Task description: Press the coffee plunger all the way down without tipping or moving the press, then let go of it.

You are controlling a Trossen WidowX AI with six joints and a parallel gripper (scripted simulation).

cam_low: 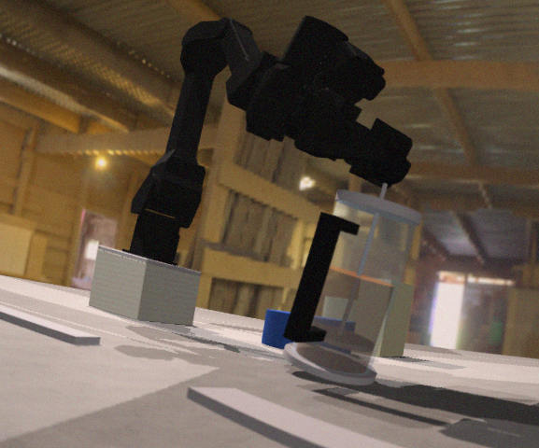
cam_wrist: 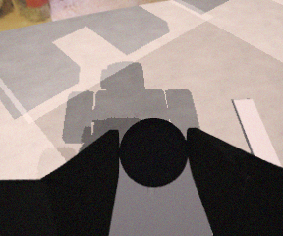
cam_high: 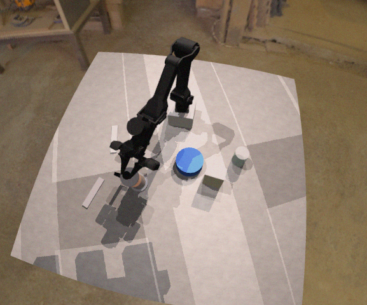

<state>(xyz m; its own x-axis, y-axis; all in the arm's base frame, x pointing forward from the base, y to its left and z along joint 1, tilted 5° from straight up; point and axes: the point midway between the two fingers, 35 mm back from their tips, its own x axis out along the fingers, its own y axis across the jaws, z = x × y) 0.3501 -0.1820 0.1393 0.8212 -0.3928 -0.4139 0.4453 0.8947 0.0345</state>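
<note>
Now: gripper tip 90 mm above the glass coffee press, 30 mm past it and 10 mm to the left of it. From my gripper tip the other things lie so: blue round disc 230 mm to the left, 160 mm below, 140 mm behind; grey-green cup 460 mm to the left, 160 mm behind, 140 mm below.
</note>
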